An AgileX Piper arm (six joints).
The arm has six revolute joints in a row. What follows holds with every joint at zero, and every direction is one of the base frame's.
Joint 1 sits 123 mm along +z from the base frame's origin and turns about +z.
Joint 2 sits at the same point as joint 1 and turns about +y.
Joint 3 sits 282.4 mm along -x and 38.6 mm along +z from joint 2 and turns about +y.
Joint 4 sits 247.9 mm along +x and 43.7 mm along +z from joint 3 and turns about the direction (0.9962, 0, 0.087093).
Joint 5 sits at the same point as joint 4 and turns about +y.
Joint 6 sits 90.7 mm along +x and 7.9 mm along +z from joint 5 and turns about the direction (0.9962, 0, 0.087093).
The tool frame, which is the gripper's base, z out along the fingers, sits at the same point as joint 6; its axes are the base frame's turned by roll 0, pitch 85.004 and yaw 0 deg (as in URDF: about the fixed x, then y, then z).
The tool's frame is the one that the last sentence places.
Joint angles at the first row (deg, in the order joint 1, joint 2, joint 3, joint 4, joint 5, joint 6):
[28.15 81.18 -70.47 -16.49 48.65 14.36]
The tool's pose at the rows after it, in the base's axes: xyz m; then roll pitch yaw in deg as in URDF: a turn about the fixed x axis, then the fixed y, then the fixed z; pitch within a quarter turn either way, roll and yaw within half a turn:
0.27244, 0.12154, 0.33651, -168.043, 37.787, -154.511
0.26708, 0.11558, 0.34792, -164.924, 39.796, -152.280
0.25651, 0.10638, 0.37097, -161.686, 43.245, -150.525
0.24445, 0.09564, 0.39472, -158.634, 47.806, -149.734
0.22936, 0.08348, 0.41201, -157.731, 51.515, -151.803
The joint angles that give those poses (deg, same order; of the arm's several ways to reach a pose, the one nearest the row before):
[28.15 80.65 -70.43 -18.15 48.92 14.32]
[28.15 78.67 -70.49 -20.54 48.99 14.16]
[28.15 75.44 -71.81 -22.93 50.15 14.16]
[28.10 72.03 -73.06 -25.91 50.68 15.56]
[28.10 68.49 -73.36 -28.64 52.00 18.52]

